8 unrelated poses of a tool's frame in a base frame.
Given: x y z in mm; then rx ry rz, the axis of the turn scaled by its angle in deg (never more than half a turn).
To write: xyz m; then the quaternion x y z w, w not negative. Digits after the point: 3 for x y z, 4 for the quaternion.
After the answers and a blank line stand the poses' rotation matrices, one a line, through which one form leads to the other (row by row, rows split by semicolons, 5 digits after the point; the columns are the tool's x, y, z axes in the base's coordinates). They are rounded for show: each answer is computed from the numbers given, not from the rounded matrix.
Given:
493, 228, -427, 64.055, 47.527, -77.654
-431, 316, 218, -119.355, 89.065, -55.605
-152, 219, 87, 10.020, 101.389, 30.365
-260, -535, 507, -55.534, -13.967, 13.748
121, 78, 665, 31.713, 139.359, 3.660
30, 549, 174, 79.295, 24.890, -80.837
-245, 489, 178, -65.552, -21.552, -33.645
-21, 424, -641, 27.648, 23.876, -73.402
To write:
0.493, 0.228, -0.427, 0.4751, 0.3525, -0.5760, 0.5641
-0.431, 0.316, 0.218, -0.7382, 0.5509, -0.3439, 0.1825
-0.152, 0.219, 0.087, 0.0754, 0.7632, 0.2286, 0.5996
-0.260, -0.535, 0.507, -0.4636, -0.1166, 0.1148, 0.8708
0.121, 0.078, 0.665, 0.2103, 0.9243, 0.0243, 0.3176
0.030, 0.549, 0.174, 0.5798, 0.1820, -0.5911, 0.5304
-0.245, 0.489, 0.178, -0.5302, -0.1743, -0.2721, 0.7839
-0.021, 0.424, -0.641, 0.2212, 0.1910, -0.5873, 0.7548

0.08792 0.98483 -0.14961; -0.31485 -0.11502 -0.94215; -0.94506 0.12993 0.29997
0.15654 -0.68776 0.70886; -0.93886 -0.32646 -0.10941; 0.30667 -0.64839 -0.69681
-0.26948 -0.15899 0.94979; 0.38926 0.88413 0.25845; -0.88083 0.43936 -0.17637
0.94647 -0.09178 -0.30946; 0.30797 0.54386 0.78062; 0.09666 -0.83414 0.54301
-0.70982 0.37341 0.59726; 0.40424 0.91034 -0.08872; -0.57683 0.17846 -0.79713
0.23497 0.83805 -0.49240; -0.41594 -0.37116 -0.83020; -0.87851 0.39988 0.26137
0.79111 0.61148 0.01529; -0.24178 0.28965 0.92609; 0.56186 -0.73634 0.37698
0.23722 0.97104 0.02854; -0.80201 0.21233 -0.55830; -0.54819 0.10955 0.82915

